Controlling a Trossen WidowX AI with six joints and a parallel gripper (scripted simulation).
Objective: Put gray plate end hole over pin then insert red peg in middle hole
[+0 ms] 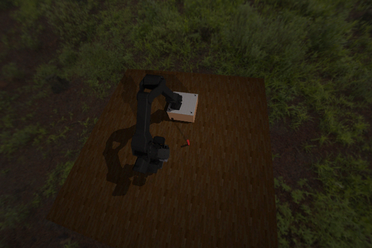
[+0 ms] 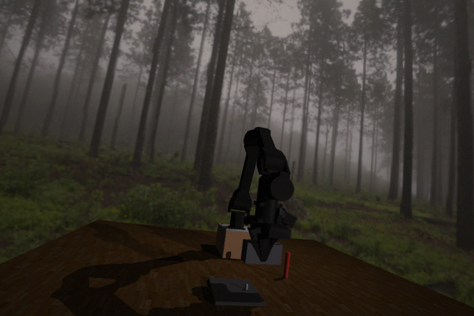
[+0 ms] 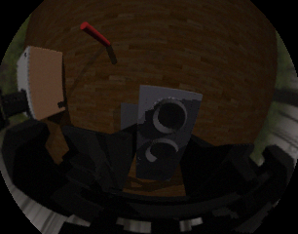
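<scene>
The dark base lies 80 mm below my gripper tip, 40 mm to the right of it and 10 mm behind it. Also, from my gripper tip: gray plate 30 mm above; red peg 140 mm behind, 130 mm to the left, 50 mm below.
</scene>
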